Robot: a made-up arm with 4 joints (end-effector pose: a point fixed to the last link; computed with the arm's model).
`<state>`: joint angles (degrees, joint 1 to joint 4).
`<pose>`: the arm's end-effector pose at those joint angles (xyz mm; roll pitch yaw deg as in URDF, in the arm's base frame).
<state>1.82 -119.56 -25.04 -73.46</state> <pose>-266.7 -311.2 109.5 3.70 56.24 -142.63</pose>
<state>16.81 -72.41 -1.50 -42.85</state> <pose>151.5 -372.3 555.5 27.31 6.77 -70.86</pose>
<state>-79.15 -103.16 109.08 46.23</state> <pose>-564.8 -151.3 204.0 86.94 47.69 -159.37</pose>
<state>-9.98 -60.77 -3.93 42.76</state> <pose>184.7 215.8 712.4 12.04 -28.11 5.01</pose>
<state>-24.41 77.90 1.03 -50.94</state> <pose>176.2 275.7 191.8 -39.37 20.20 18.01</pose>
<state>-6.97 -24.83 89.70 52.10</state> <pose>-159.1 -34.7 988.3 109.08 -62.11 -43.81</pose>
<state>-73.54 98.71 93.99 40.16</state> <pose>-292.4 154.9 877.8 61.19 -58.05 91.20</pose>
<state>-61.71 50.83 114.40 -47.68</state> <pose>73.0 477.4 538.7 128.75 9.35 73.98</pose>
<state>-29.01 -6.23 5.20 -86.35</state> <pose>158.4 -237.9 141.2 1.15 43.66 -69.37</pose>
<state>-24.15 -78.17 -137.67 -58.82</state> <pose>-34.1 -505.6 496.4 -78.96 -24.38 -74.46</pose>
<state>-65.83 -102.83 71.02 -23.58</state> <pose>-17.9 -227.0 12.7 -170.79 59.52 -18.53</pose>
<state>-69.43 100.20 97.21 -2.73</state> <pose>-204.5 466.9 691.7 74.68 -11.45 83.65</pose>
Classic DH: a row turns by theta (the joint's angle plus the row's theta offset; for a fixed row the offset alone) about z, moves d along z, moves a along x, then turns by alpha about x. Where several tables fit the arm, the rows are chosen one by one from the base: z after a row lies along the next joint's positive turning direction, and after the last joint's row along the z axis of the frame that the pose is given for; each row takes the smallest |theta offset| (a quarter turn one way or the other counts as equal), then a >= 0, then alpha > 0; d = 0 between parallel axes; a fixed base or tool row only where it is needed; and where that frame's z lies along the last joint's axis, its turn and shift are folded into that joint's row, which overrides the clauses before.
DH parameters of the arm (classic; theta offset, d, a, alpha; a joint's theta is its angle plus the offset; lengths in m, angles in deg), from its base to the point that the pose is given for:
base (fixed): 90 0.4822 0.0989 -90
joint 1: 27.11 0.1741 -0.0857 53.27
joint 2: 6.21 0.013 -0.0152 128.09
joint 3: 30.77 0.0347 -0.0322 -93.57
joint 4: 72.04 -1.4863 -0.2759 16.01
tool (fixed): -149.32 1.3977 0 0

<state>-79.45 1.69 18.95 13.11</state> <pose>137.6 138.6 774.0 80.03 -28.96 7.22</pose>
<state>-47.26 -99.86 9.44 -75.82</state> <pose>-47.1 79.1 -63.0 -124.61 64.12 91.08</pose>
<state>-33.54 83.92 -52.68 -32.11</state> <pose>101.0 383.1 232.9 -77.96 7.67 52.73</pose>
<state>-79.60 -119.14 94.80 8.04</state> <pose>-410.8 -94.0 -6.8 78.53 78.47 -163.10</pose>
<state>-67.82 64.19 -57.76 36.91</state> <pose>-209.6 369.7 116.9 -55.52 22.49 87.01</pose>
